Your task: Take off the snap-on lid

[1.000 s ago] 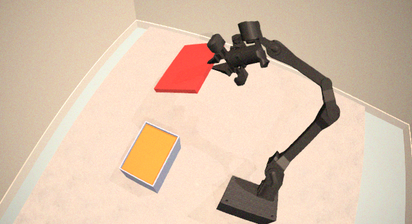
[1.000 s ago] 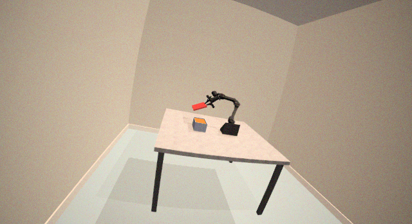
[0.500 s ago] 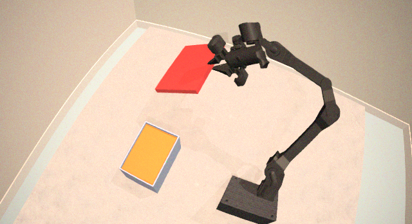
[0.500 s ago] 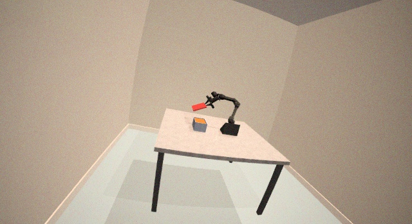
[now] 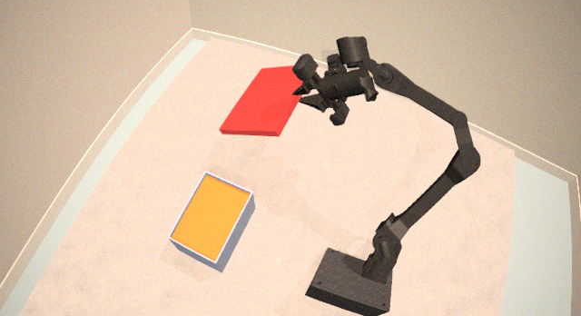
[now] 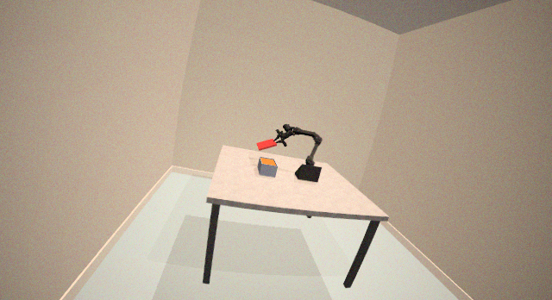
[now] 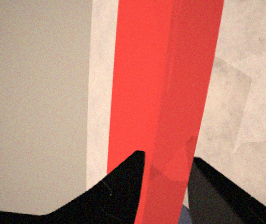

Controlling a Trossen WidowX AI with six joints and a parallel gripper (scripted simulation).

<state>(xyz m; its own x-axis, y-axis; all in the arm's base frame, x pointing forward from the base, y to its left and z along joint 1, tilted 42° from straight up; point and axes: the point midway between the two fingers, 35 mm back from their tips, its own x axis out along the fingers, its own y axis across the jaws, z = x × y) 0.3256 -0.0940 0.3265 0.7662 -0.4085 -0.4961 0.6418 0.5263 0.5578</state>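
My gripper tip is 7 cm short of the red lid and 3 cm above it. From my gripper tip the other things lie so: storage box 33 cm to the left, 16 cm below, 6 cm ahead.
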